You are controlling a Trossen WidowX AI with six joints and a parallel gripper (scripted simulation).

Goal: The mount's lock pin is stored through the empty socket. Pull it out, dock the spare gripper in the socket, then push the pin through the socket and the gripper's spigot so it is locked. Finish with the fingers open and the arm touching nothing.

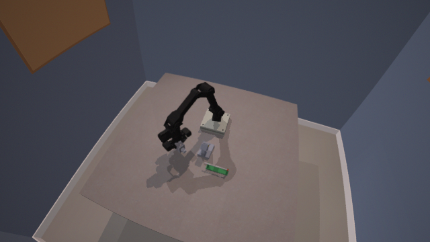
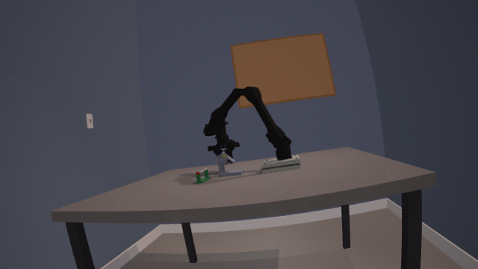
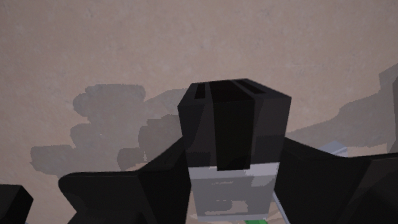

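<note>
Right now my gripper tip is 1 cm short of the spare gripper, 1 cm to the right of it and 2 cm below it. Round my gripper tip: mount block (1 cm behind, 17 cm to the left, 1 cm above); green cradle (10 cm ahead, 26 cm to the left, 3 cm below).
</note>
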